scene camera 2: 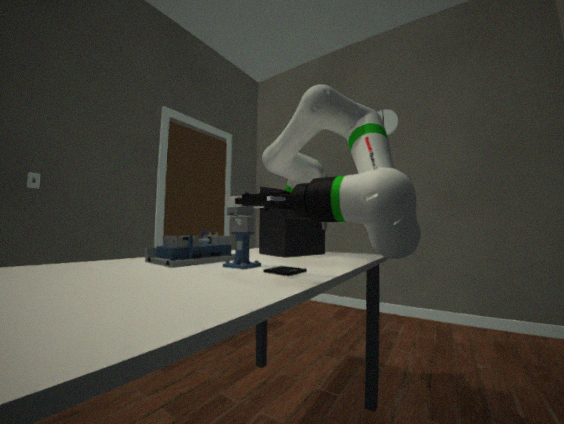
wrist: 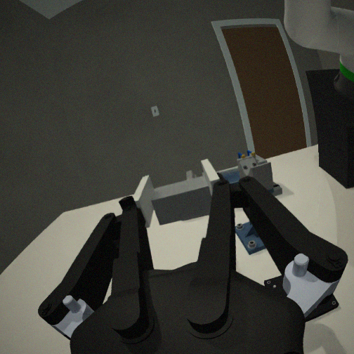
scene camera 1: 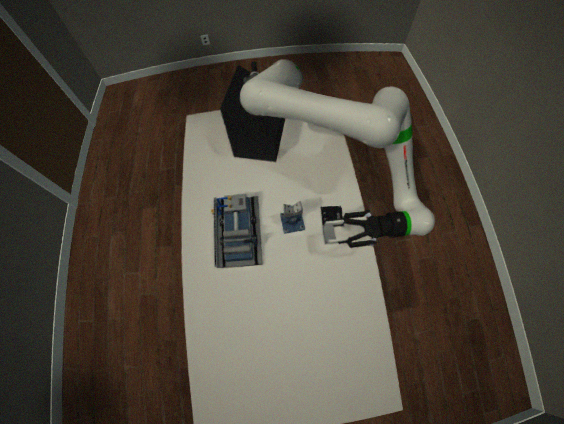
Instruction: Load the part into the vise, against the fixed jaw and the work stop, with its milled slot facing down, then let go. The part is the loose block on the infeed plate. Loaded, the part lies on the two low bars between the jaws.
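Places are measured from the arm's base along level axes (x ahead, y left, z up), in millimetres.
Where they show: gripper, fingertip midpoint: [scene camera 2: 237, 202] [scene camera 1: 326, 232].
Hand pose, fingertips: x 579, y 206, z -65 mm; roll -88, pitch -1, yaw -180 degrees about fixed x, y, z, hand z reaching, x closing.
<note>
After its pixels a point has its place.
The part [scene camera 1: 329, 233] {x 580, y 217, z -72 mm} [wrist: 182, 202] is a grey block, held clear of the table beside the infeed plate's near side in the first scene view. My gripper [scene camera 1: 336, 233] {x 579, y 207, z -65 mm} [scene camera 2: 241, 200] {x 579, y 207, z -65 mm} [wrist: 177, 178] lies level, pointing toward the vise side, and is shut on the part, one pale fingertip pad on each end. The black infeed plate [scene camera 1: 331, 213] {x 438, y 275, z -252 mm} [scene camera 2: 285, 270] {x 468, y 290, z -253 mm} lies on the table below. The vise [scene camera 1: 237, 243] {x 542, y -126, z -201 mm} [scene camera 2: 192, 251] {x 541, y -50, z -215 mm} [wrist: 230, 176] stands beyond the stand; the part and fingers hide much of it in the wrist view. The milled slot cannot be made out.
A blue stand [scene camera 1: 292, 223] {x 471, y 102, z -232 mm} [scene camera 2: 242, 249] {x 468, y 119, z -203 mm} [wrist: 252, 237] with a grey head stands between the plate and the vise. In the second scene view its head is close below the fingertips in the picture. A black box [scene camera 1: 255, 135] {x 127, y -13, z -70 mm} [scene camera 2: 291, 235] {x 112, y 75, z -164 mm} [wrist: 334, 125] stands at the arm's base.
</note>
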